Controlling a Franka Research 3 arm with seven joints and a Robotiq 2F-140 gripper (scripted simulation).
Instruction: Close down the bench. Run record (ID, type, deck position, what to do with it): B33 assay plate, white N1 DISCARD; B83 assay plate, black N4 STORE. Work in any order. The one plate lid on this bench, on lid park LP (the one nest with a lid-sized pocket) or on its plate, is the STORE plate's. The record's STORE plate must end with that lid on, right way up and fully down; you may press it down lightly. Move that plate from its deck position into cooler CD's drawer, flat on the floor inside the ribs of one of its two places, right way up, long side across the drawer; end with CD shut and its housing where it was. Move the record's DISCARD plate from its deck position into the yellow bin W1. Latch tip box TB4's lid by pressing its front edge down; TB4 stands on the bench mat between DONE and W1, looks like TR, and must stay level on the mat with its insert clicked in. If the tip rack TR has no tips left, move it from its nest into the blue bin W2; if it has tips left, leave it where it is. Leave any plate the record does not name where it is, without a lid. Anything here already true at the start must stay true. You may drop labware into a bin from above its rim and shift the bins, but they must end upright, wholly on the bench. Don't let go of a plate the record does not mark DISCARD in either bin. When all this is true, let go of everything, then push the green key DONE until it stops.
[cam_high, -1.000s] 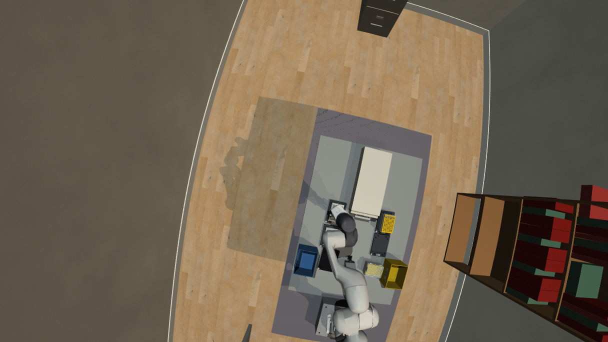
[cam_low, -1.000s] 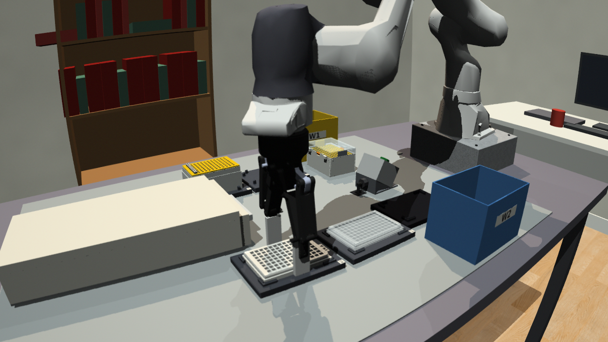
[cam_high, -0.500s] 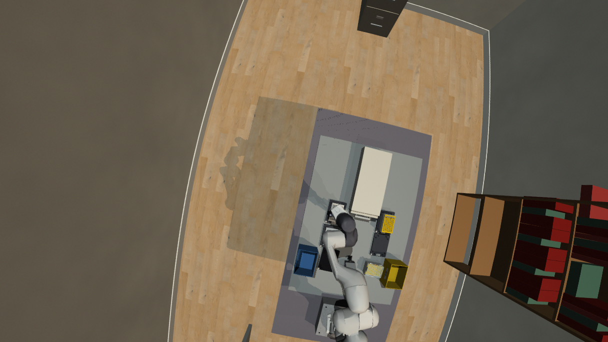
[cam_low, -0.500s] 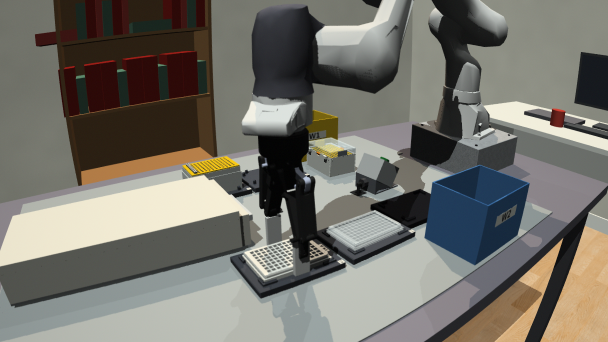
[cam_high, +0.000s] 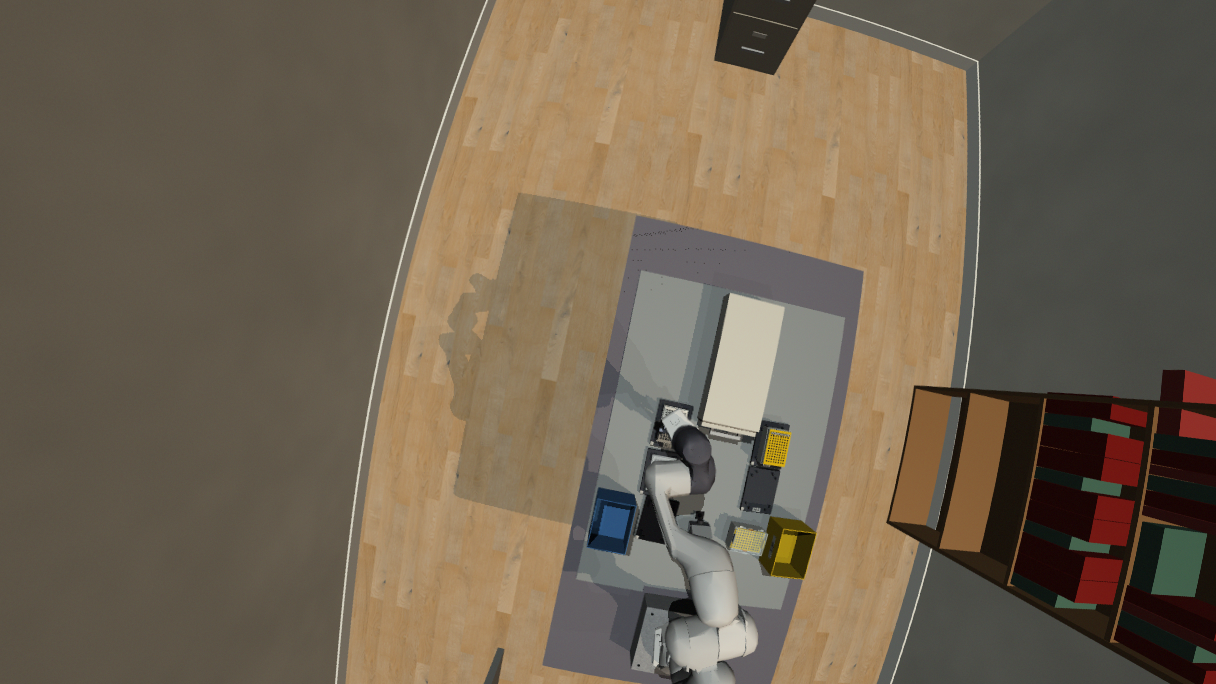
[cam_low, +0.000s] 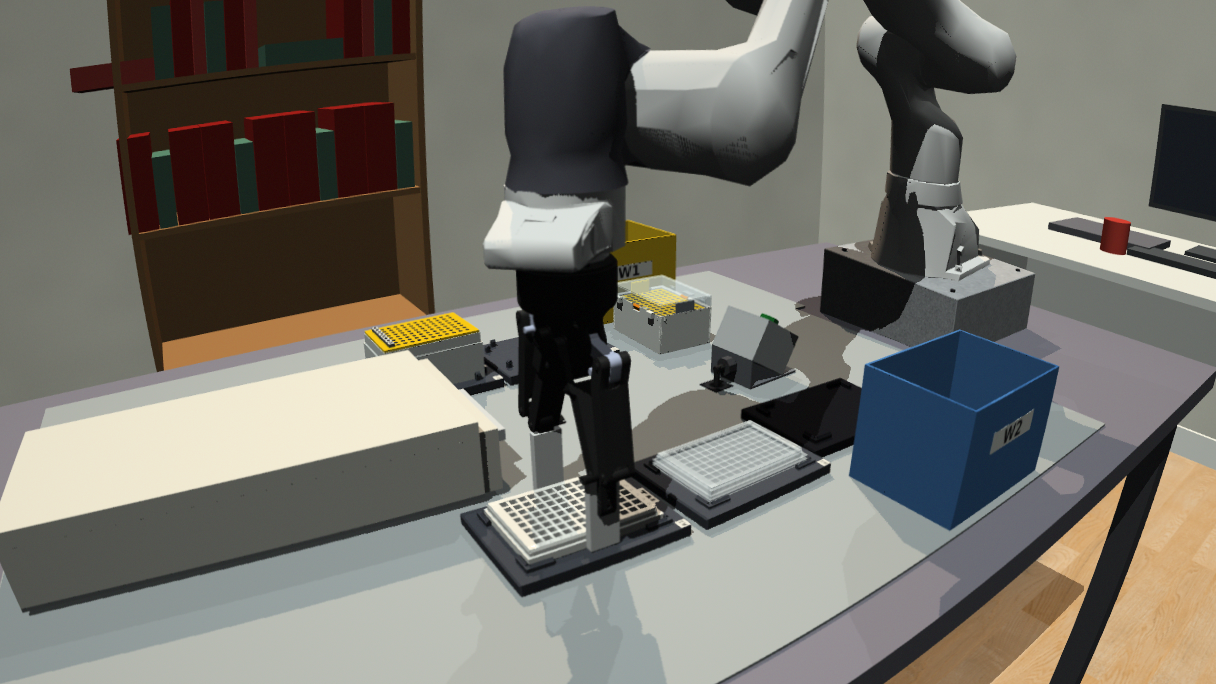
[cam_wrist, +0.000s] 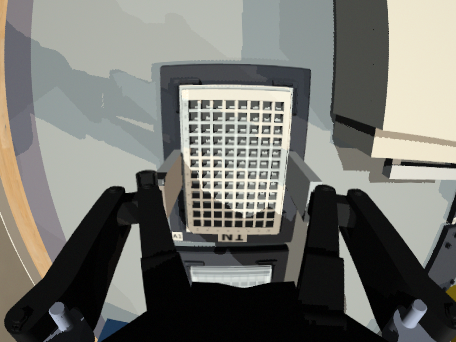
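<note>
Now: hand 3 cm above the nest N1. The rest, counted from my hand: white plate: 2 cm below; clear plate: 18 cm behind, 2 cm below; clear plate lid: 18 cm to the right, 12 cm ahead, 1 cm below.
</note>
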